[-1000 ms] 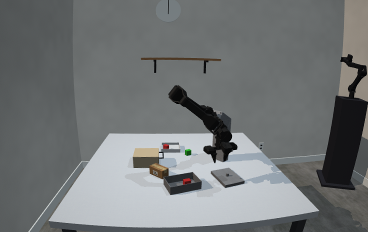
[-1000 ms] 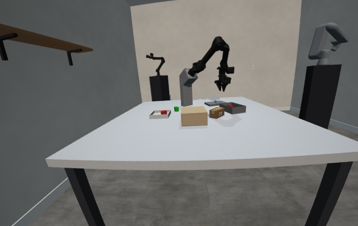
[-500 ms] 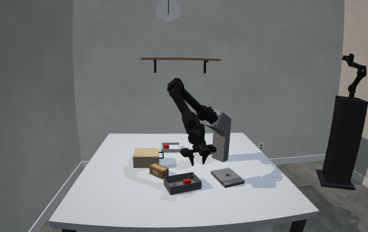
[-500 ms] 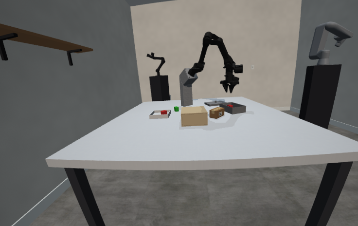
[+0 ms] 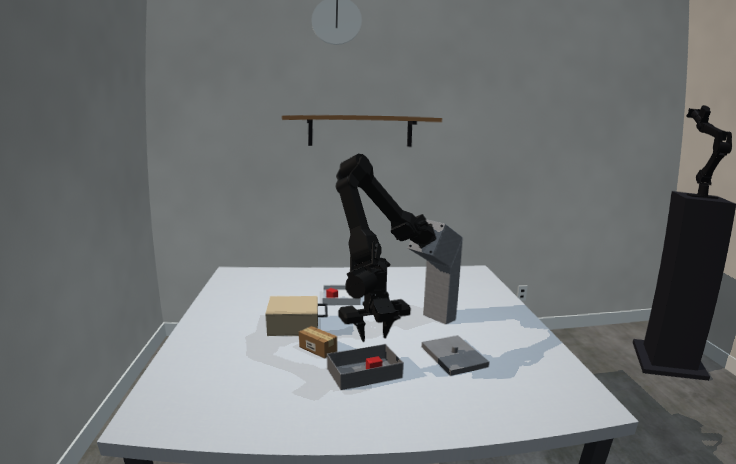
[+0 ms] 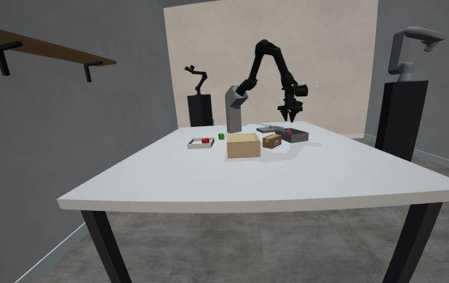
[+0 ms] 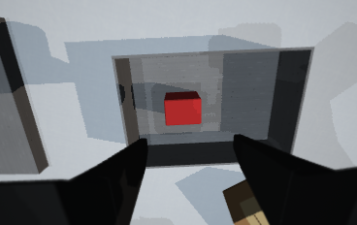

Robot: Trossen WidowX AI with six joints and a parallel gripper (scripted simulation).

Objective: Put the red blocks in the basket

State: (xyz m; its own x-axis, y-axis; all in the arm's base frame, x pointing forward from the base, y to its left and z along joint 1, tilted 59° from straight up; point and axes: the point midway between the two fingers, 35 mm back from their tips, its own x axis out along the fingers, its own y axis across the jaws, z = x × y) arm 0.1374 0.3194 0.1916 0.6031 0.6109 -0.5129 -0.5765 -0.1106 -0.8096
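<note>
Now: hand 12 cm above the dark grey box, 2 cm to the right of it and 2 cm short of it. Also, from my hand: cardboard box (20 cm ahead, 10 cm below, 5 cm to the right); knobbed lid (20 cm behind, 17 cm to the right, 12 cm below); shallow basket (47 cm to the right, 32 cm ahead, 13 cm below).
</note>
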